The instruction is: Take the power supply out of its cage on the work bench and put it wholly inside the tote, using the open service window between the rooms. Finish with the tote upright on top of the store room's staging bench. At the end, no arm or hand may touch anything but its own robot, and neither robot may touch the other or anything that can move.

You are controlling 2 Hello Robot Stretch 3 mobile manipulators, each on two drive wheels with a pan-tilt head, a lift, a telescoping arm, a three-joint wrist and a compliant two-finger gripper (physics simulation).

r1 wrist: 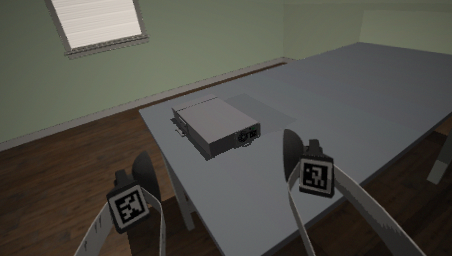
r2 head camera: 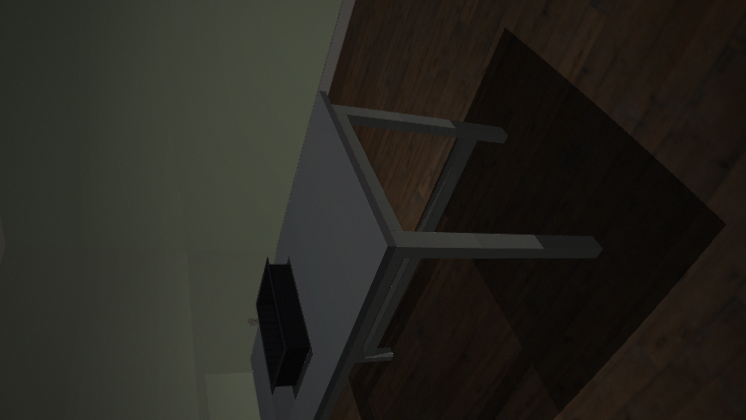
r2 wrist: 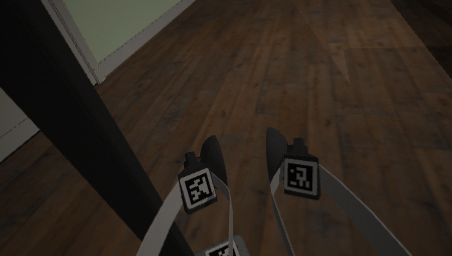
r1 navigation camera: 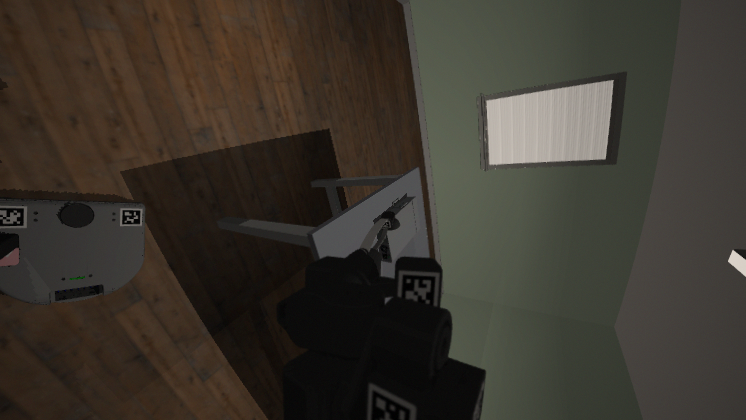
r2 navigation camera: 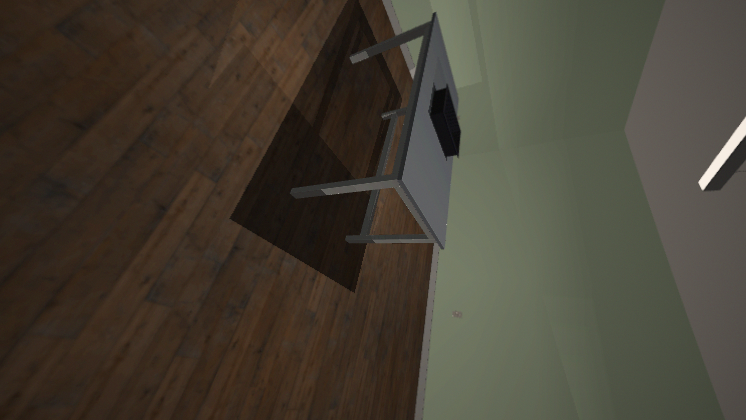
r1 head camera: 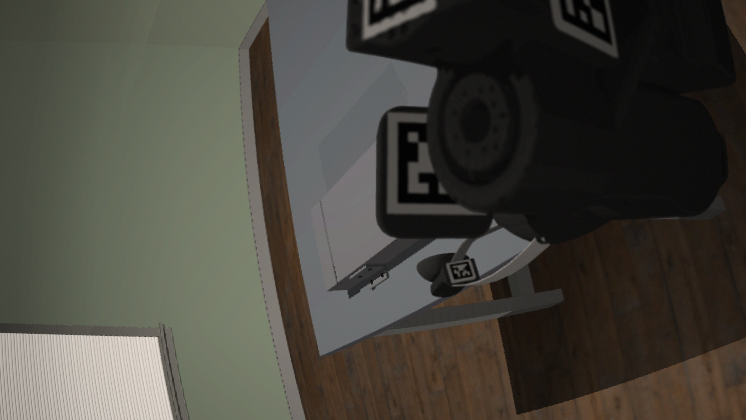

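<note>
The cage [r1 head camera: 354, 219] [r1 navigation camera: 404, 229] [r1 wrist: 215, 117] is a light grey box with small side handles, lying on the work bench [r1 head camera: 334, 328] [r1 navigation camera: 339, 240] [r1 wrist: 350, 100]. The power supply [r1 wrist: 248, 134] shows at its end face, with a dark round fan and socket. The r1 gripper [r1 wrist: 220, 162] is open and empty, short of that end face in the wrist view; in r1's head view its wrist hides part of the cage. The black tote [r2 head camera: 294, 313] [r2 navigation camera: 443, 122] stands upright on the staging bench [r2 head camera: 334, 208] [r2 navigation camera: 428, 177]. The r2 gripper [r2 wrist: 244, 154] is partly open and empty, over the floor.
A bright window [r1 head camera: 83, 375] [r1 navigation camera: 548, 122] [r1 wrist: 97, 20] is in the green wall behind the work bench. A robot base [r1 navigation camera: 78, 250] stands left of that bench. A dark mast [r2 wrist: 100, 125] runs beside the r2 gripper. The service window cannot be made out.
</note>
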